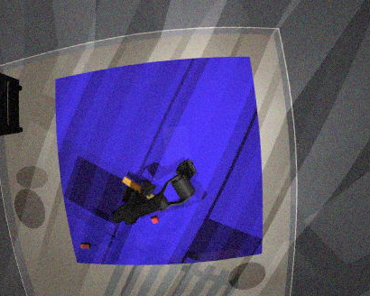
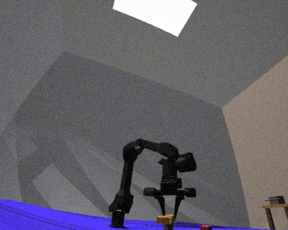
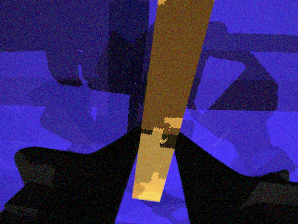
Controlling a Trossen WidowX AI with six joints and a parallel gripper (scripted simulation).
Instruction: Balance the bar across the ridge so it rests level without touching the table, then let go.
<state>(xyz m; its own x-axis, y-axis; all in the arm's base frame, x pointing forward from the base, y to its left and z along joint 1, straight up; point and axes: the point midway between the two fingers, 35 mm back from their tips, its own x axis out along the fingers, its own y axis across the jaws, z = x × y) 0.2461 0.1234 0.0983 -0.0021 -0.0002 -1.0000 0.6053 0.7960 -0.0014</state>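
Now: gripper tip 2 cm to the left of the yellow bar and 2 cm short of it. The rest, counted from my gripper tip: flat red piece 49 cm ahead, 38 cm to the left, 6 cm below.
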